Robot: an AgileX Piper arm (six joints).
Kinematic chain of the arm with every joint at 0, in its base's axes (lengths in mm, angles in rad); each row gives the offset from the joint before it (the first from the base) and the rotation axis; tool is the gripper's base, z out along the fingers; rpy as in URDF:
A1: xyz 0 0 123 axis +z
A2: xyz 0 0 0 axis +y
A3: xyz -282.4 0 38.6 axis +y
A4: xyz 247.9 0 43.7 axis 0.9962 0 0.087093
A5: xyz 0 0 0 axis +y
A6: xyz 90.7 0 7.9 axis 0.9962 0 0.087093
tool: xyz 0 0 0 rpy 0 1.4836 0
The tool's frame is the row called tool.
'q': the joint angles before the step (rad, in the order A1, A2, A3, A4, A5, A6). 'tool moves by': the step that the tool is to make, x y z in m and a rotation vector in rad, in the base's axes. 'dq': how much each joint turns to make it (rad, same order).
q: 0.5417, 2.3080, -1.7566, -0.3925, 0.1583, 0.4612
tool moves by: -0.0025, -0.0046, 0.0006, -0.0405, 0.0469, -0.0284
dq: 0.0000, -0.0109, -0.0001, 0.0017, 0.0782, 0.0014
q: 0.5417, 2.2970, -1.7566, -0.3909, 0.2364, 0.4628
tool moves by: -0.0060, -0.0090, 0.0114, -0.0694, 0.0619, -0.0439
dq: 0.0000, -0.0384, 0.0005, -0.0035, 0.1368, -0.0032
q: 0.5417, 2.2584, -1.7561, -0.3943, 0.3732, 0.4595
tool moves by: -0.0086, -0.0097, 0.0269, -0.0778, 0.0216, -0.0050
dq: -0.0001, -0.0671, -0.0001, 0.0035, 0.1260, -0.0587
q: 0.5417, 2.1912, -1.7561, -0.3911, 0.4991, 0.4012
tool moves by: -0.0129, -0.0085, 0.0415, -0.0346, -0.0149, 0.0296
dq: -0.0001, -0.0956, 0.0002, 0.0425, 0.0875, -0.1015
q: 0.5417, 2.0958, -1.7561, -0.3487, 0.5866, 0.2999
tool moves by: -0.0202, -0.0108, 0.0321, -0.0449, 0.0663, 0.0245
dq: 0.0000, -0.0886, -0.0001, 0.0842, 0.1540, -0.1183
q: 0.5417, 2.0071, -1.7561, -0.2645, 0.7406, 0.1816
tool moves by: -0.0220, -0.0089, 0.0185, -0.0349, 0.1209, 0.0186
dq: 0.0010, -0.0636, 0.0000, 0.0869, 0.1761, -0.0838
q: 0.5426, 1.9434, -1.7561, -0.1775, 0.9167, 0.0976
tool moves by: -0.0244, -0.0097, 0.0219, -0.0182, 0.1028, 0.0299
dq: 0.0000, -0.0716, 0.0028, 0.0715, 0.1601, -0.0660
